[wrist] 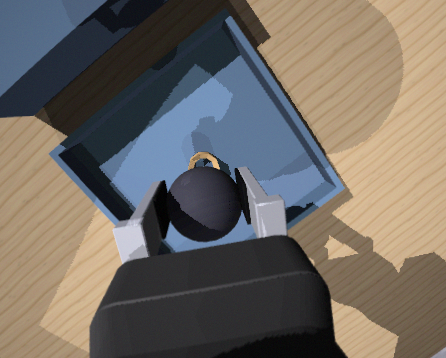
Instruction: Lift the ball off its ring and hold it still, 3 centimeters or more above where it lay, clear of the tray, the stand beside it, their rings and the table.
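Frame: origin at the arm's base, x ahead, y left, z up, level; millimetres.
Where they show: gripper, between the fingertips: (202, 191).
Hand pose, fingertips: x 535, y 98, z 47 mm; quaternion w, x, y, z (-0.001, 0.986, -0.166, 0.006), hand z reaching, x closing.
Observation:
Things, the pixels of their top centre, and the offset from my fingertips. "*": a spot on its surface instead. Level surfaces: height alone.
- dark grey ball, centre of its top: (205, 218) dx -2, dy -6, dz +29 mm
- blue tray, centre of its top: (204, 171) dx -1, dy -6, dz -76 mm
- small tan ring, a spot on its surface: (204, 155) * dx +6, dy +5, dz -90 mm
- larger blue block-like surface, height of its surface: dz -33 mm
- wooden table, height of its surface: dz -103 mm
A dark grey ball (205, 204) is between the two fingers of my gripper (202, 191), which is shut on it. The ball hangs above the blue tray (280, 87), with the fingers at its left and right sides. A small tan ring (204, 155) shows on the tray's floor just beyond the ball, apart from it; its near part is hidden behind the ball. The exact height of the ball cannot be read from this view.
A larger blue block-like surface (30, 55), likely the stand, is at the upper left, separated from the tray by a dark shaded strip of table. The wooden table (425, 165) surrounds the tray, with shadows at the upper right and lower right.

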